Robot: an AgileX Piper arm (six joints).
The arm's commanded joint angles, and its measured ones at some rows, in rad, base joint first. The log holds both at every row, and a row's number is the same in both.
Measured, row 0:
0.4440, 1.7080, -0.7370, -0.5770, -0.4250, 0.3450
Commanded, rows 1 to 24:
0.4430, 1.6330, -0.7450, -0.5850, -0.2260, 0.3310
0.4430, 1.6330, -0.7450, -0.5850, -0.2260, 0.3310
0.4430, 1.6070, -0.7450, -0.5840, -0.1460, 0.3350
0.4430, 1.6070, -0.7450, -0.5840, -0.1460, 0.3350
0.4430, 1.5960, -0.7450, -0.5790, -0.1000, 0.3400
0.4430, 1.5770, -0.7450, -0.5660, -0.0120, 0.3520
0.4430, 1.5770, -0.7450, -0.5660, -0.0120, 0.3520
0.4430, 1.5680, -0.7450, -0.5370, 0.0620, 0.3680
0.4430, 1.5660, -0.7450, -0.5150, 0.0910, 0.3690
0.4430, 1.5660, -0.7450, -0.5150, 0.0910, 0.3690
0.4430, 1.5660, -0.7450, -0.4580, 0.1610, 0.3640
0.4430, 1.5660, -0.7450, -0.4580, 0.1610, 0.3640
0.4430, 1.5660, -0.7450, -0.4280, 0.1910, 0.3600
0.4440, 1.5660, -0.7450, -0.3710, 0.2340, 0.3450
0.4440, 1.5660, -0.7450, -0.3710, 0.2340, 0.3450
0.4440, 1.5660, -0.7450, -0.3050, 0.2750, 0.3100
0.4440, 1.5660, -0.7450, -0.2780, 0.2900, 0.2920
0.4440, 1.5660, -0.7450, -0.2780, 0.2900, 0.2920
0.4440, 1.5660, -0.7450, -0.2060, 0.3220, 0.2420
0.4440, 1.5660, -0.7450, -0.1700, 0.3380, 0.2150
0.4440, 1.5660, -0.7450, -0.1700, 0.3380, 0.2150
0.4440, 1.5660, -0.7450, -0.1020, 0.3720, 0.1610
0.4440, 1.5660, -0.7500, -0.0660, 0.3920, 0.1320
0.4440, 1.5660, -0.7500, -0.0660, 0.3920, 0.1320
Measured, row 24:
0.4440, 1.5770, -0.7380, -0.1250, 0.3560, 0.1890
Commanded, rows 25 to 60:
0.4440, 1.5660, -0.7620, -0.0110, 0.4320, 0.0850
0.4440, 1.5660, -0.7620, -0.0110, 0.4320, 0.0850
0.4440, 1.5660, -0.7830, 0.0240, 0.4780, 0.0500
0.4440, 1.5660, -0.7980, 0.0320, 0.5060, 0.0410
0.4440, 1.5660, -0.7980, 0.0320, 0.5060, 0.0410
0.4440, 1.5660, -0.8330, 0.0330, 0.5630, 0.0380
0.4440, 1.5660, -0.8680, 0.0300, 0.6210, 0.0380
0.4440, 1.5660, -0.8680, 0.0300, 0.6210, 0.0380
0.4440, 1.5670, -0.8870, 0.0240, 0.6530, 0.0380
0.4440, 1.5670, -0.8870, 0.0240, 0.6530, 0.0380
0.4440, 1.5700, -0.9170, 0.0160, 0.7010, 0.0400
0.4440, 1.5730, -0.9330, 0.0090, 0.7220, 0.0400
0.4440, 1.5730, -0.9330, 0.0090, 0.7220, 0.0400
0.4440, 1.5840, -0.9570, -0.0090, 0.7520, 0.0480
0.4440, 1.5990, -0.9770, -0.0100, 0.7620, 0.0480
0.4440, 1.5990, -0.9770, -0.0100, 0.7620, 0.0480
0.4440, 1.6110, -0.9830, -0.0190, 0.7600, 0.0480
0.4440, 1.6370, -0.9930, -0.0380, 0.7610, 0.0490
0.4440, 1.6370, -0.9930, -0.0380, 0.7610, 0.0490
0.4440, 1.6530, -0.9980, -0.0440, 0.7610, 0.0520
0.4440, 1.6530, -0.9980, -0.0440, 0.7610, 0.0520
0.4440, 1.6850, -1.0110, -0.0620, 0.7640, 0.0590
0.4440, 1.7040, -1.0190, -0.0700, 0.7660, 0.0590
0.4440, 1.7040, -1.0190, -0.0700, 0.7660, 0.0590
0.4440, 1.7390, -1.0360, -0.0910, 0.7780, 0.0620
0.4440, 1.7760, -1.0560, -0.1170, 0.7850, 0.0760
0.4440, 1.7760, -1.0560, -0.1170, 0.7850, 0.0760
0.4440, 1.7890, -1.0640, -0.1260, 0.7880, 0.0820
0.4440, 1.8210, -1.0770, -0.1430, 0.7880, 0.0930
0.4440, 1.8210, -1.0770, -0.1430, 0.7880, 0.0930
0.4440, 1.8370, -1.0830, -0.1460, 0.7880, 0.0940
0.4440, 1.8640, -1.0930, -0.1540, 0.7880, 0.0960
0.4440, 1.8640, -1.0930, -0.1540, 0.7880, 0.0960
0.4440, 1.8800, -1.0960, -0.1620, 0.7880, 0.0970
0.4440, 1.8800, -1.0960, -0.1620, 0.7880, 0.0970
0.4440, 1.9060, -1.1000, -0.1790, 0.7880, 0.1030
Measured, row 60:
0.4440, 1.8700, -1.0910, -0.1520, 0.7800, 0.0920
